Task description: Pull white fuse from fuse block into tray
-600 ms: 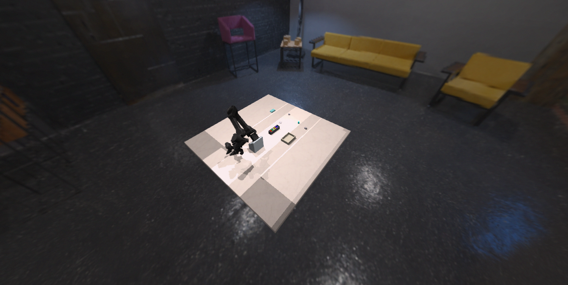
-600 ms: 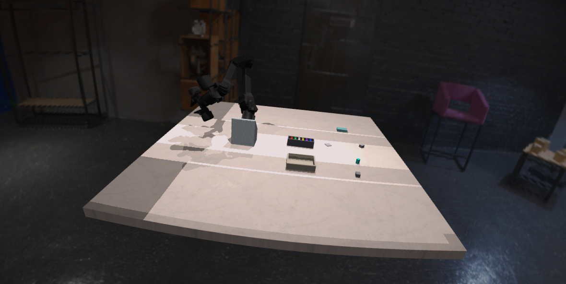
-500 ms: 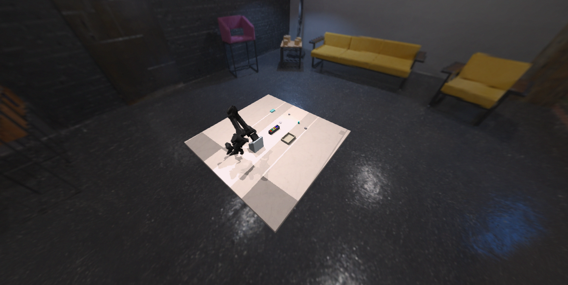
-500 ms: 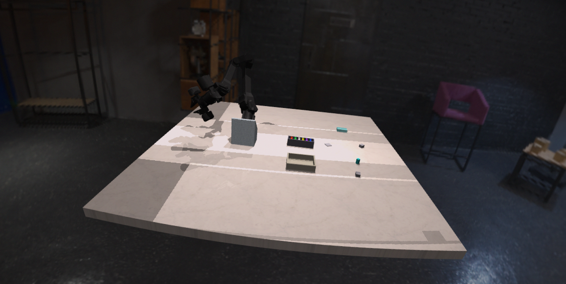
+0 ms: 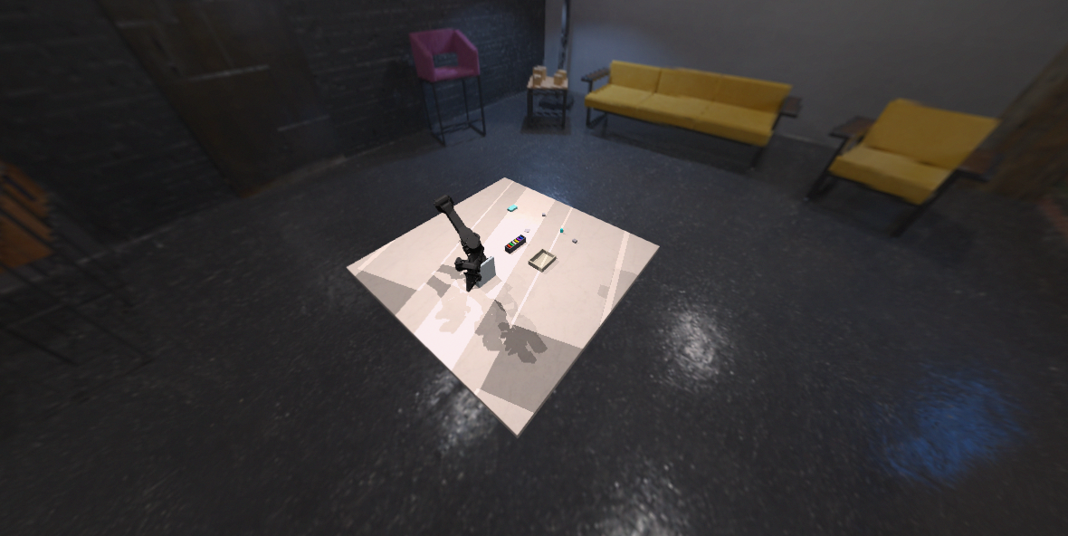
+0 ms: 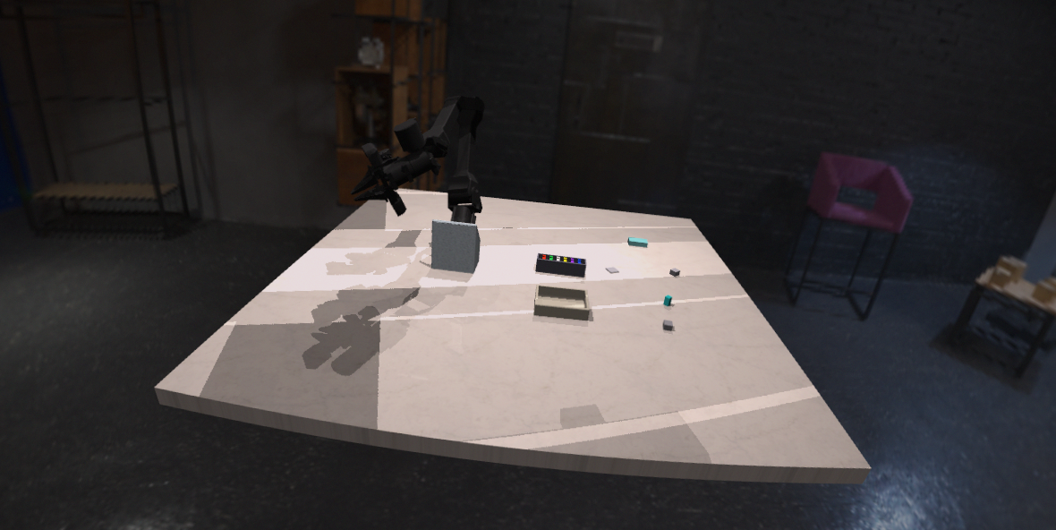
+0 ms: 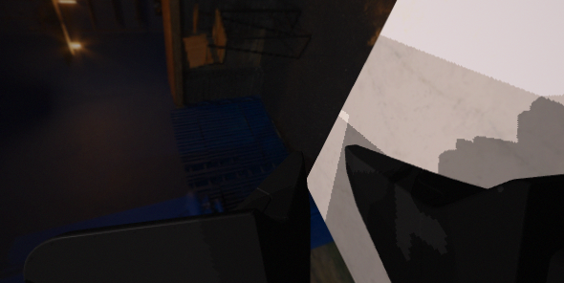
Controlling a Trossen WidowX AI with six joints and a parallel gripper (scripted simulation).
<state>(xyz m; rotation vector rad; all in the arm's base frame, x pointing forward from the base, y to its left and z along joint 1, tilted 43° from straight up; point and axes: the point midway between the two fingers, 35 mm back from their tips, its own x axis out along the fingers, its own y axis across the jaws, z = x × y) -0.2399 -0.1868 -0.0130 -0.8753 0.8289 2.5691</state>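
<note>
Now: the white fuse 53 cm ahead of my gripper tip, 15 cm to the left of it and 21 cm below it. Also, from my gripper tip: green fuse 51 cm ahead, 16 cm to the left, 21 cm below; tray 52 cm ahead, 5 cm to the right, 24 cm below; red fuse 49 cm ahead, 16 cm to the left, 21 cm below.
</note>
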